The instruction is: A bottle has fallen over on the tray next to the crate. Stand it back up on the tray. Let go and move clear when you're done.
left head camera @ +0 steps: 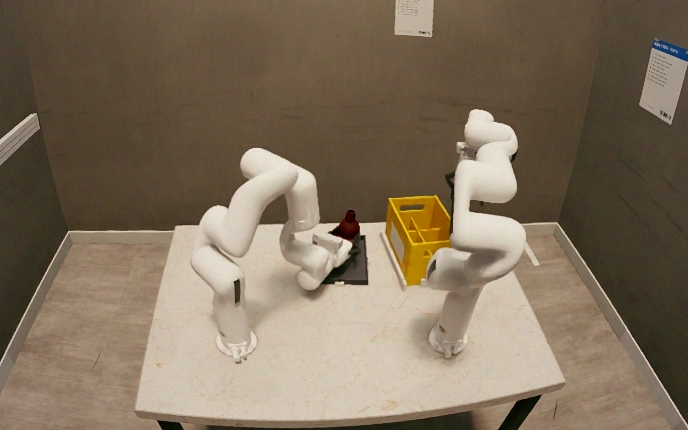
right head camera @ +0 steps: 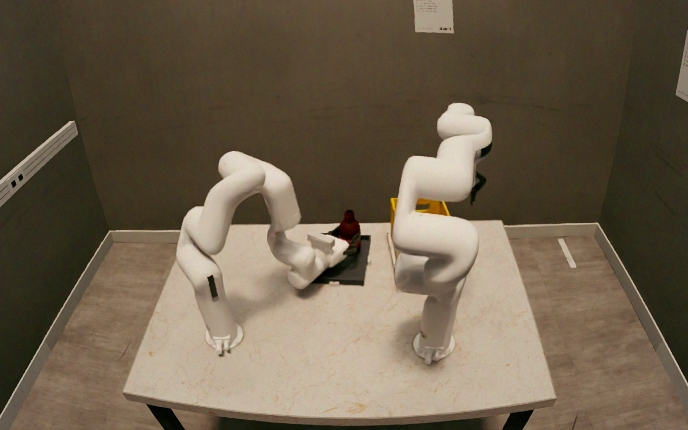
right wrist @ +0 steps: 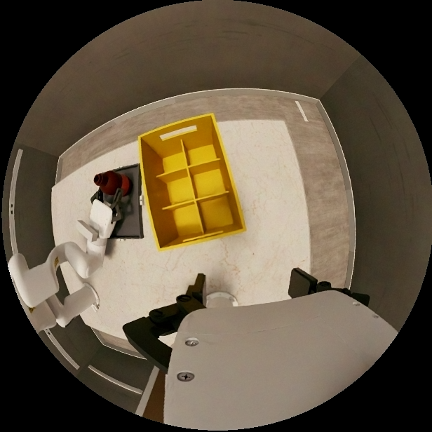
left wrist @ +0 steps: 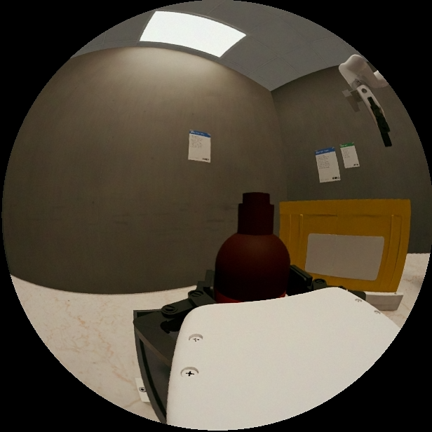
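Where they show: left gripper, between the fingertips: [left head camera: 348, 232] [right head camera: 349, 232]; left arm's base, origin of its link: [left head camera: 236, 342] [right head camera: 224, 336]; right arm's base, origin of its link: [left head camera: 448, 339] [right head camera: 434, 344].
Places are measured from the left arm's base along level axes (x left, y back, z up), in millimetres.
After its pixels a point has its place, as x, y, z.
Observation:
The dark red bottle [left head camera: 350, 227] @[-455, -322, 125] [right head camera: 349, 228] @[-456, -319, 123] [left wrist: 252, 265] [right wrist: 111, 183] is upright over the rear part of the black tray [left head camera: 355, 277] @[-440, -204, 5] [right head camera: 350, 276] @[-436, -212, 5] [right wrist: 131, 222]. My left gripper [left head camera: 346, 240] @[-459, -347, 85] [right head camera: 347, 240] @[-459, -347, 85] [right wrist: 112, 183] is shut on the bottle, with one finger on each side of its body. The bottle's base is hidden, so I cannot tell whether it touches the tray. My right gripper [right wrist: 250, 285] is open and empty, high up beyond the crate [left head camera: 413, 256] @[-596, -117, 129] [right head camera: 432, 206] @[-765, -366, 134] [left wrist: 295, 250] [right wrist: 151, 200].
The yellow crate has six compartments and stands right of the tray, with a white strip [left head camera: 393, 261] @[-585, -229, 23] along its near side. The white table [left head camera: 324, 354] @[-244, 100, 0] carries both arms. A wall rises behind the tray and crate.

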